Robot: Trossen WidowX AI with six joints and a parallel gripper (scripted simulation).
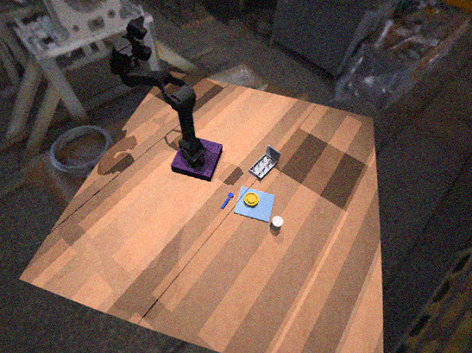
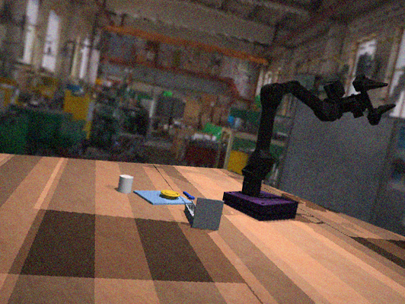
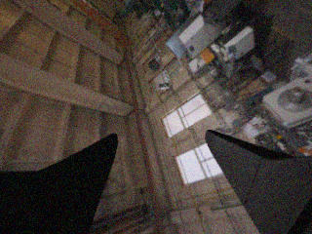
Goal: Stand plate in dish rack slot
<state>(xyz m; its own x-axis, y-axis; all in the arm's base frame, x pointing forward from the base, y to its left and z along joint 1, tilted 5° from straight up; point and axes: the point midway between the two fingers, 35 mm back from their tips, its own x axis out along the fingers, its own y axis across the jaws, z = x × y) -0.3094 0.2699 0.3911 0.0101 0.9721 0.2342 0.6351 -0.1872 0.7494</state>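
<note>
Right now the yellow plate is 57 cm ahead of my gripper tip, 37 cm to the right of it and 46 cm below it. From my gripper tip the other things lie so: blue spoon (47 cm ahead, 39 cm to the right, 48 cm below); then light blue mat (59 cm ahead, 38 cm to the right, 48 cm below); then grey dish rack (59 cm ahead, 19 cm to the right, 46 cm below).
</note>
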